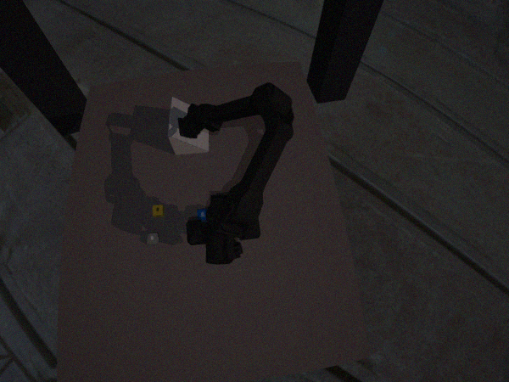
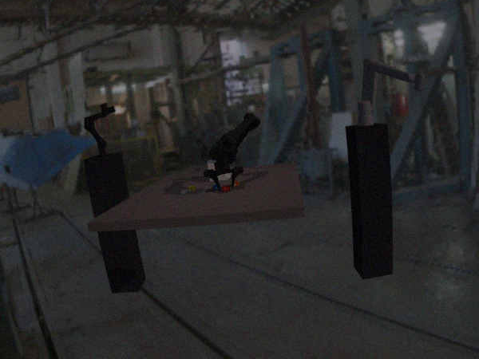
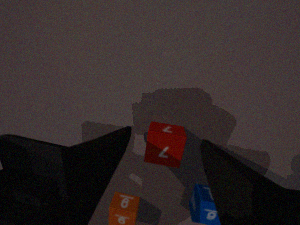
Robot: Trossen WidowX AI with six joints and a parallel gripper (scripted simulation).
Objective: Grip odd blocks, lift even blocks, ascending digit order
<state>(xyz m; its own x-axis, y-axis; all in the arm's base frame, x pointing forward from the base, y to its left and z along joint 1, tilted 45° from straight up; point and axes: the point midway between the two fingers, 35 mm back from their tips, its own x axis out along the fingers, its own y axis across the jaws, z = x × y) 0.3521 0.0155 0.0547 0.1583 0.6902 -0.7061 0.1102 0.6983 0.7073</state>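
My gripper tip is now 1 cm past the red block. Round my gripper tip: orange block 11 cm behind, 4 cm to the left; blue block 8 cm behind, 5 cm to the right; grey block 4 cm behind, 21 cm to the right.
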